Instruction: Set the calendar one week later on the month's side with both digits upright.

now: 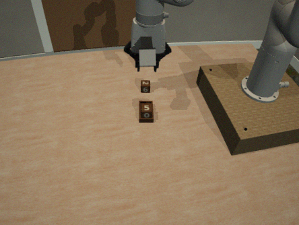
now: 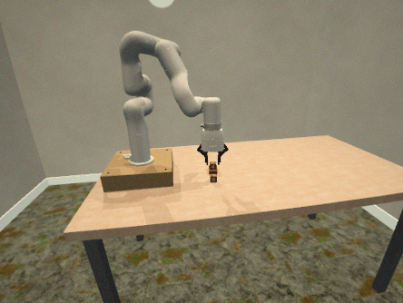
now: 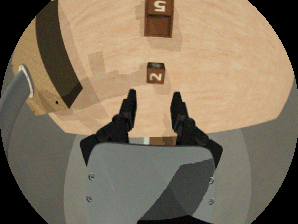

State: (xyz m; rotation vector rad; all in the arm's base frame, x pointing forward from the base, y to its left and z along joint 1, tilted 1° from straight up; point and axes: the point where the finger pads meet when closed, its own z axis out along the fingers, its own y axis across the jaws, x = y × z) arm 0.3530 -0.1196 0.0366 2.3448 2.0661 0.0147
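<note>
The cube is 9 cm below my hand. Also, from my hand: brown tray 11 cm to the left, 10 cm below, 1 cm ahead.
</note>
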